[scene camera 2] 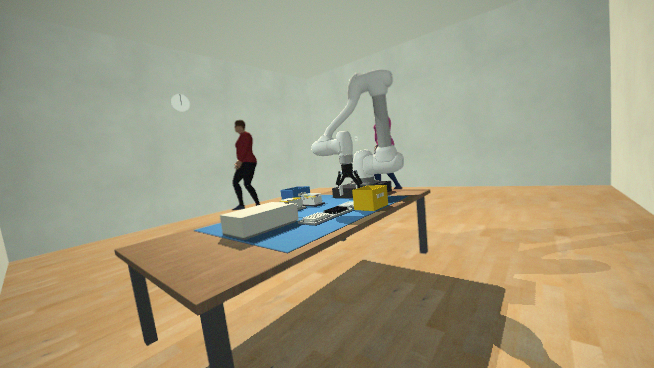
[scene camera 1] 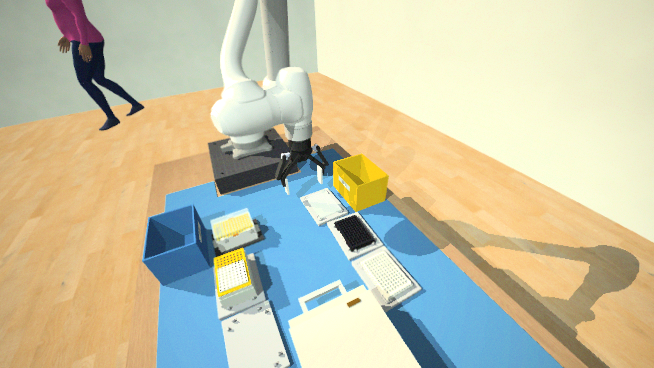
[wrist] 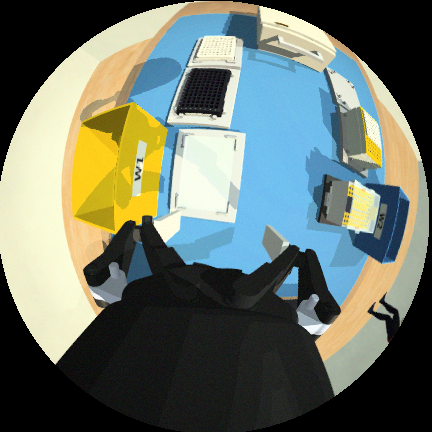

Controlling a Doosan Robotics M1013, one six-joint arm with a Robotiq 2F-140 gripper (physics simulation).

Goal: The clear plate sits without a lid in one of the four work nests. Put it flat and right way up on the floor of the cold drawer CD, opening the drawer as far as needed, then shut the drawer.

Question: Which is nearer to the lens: the black plate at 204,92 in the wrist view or the yellow-and-white tip rack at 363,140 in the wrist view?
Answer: The black plate.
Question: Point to a white plate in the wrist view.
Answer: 218,48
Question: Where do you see a black plate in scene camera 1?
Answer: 356,236
